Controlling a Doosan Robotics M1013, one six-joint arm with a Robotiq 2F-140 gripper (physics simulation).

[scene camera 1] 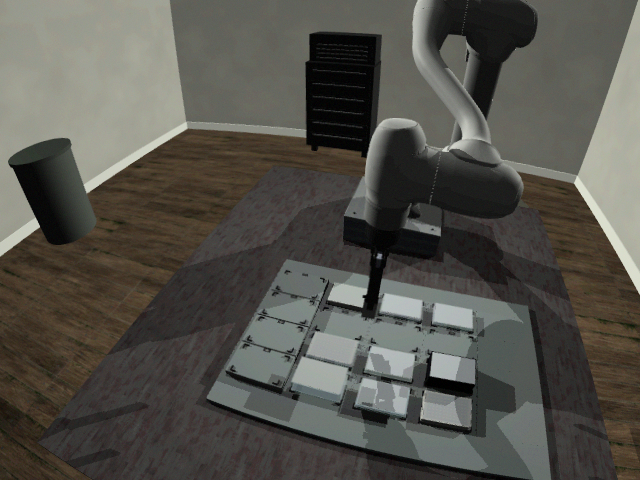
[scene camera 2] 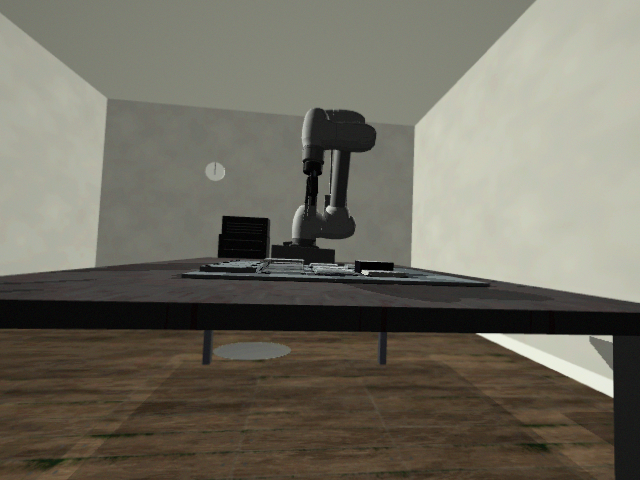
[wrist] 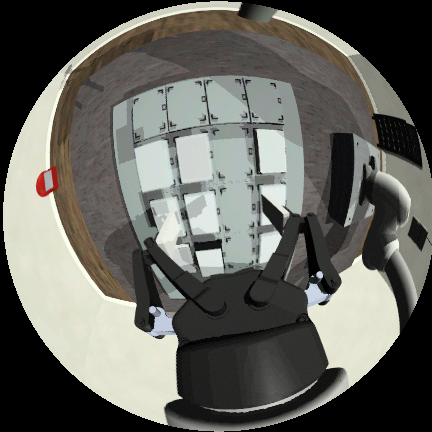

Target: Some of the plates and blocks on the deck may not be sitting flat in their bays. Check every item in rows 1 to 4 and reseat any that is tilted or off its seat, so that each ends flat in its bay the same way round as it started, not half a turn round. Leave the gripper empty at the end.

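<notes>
The grey deck bears several pale plates and a dark-sided block with a pale top. The back-left plate shows a dark side facing the front; whether it is tilted I cannot tell. The back-middle plate and back-right plate look flat. The front-middle plate lies partly in shadow, its seating unclear. The front-left plate looks level. My gripper is open and empty, above the deck; its fingers hide parts of the back plates in the wrist view.
Bays with corner brackets line the deck's left side. The arm's base block stands behind the deck on the table. A dark cabinet and a grey bin stand farther away.
</notes>
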